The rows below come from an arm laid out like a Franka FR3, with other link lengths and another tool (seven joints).
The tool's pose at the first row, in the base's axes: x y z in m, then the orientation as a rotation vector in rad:
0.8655, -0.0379, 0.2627, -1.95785, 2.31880, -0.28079
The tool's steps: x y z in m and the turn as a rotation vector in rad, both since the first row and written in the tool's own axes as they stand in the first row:
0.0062, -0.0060, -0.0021, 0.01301, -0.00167, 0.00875
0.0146, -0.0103, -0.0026, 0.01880, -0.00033, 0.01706
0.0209, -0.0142, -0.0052, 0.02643, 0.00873, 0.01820
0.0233, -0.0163, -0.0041, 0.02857, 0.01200, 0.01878
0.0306, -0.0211, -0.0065, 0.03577, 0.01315, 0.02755
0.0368, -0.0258, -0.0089, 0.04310, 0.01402, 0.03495
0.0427, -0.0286, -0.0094, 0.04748, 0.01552, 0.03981
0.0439, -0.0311, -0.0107, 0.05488, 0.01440, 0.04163
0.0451, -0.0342, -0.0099, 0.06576, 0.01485, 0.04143
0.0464, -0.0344, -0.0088, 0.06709, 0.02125, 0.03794
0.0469, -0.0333, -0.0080, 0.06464, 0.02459, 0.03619
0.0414, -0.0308, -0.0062, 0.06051, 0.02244, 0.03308
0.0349, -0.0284, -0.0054, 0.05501, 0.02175, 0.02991
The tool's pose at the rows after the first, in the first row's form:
0.8698, -0.0448, 0.2662, -1.94079, 2.31799, -0.29267
0.8725, -0.0537, 0.2680, -1.92846, 2.32283, -0.29975
0.8746, -0.0603, 0.2716, -1.92633, 2.32472, -0.31748
0.8765, -0.0631, 0.2711, -1.92562, 2.32591, -0.32319
0.8794, -0.0709, 0.2747, -1.91196, 2.33007, -0.33152
0.8824, -0.0775, 0.2783, -1.89981, 2.33268, -0.33977
0.8840, -0.0837, 0.2796, -1.89229, 2.33518, -0.34568
0.8860, -0.0852, 0.2814, -1.88634, 2.33154, -0.35234
0.8889, -0.0869, 0.2813, -1.88168, 2.32486, -0.36452
0.8891, -0.0883, 0.2804, -1.88712, 2.32474, -0.37297
0.8881, -0.0887, 0.2794, -1.89134, 2.32669, -0.37401
0.8870, -0.0831, 0.2769, -1.89645, 2.32524, -0.36757
0.8859, -0.0763, 0.2753, -1.90268, 2.32543, -0.36119

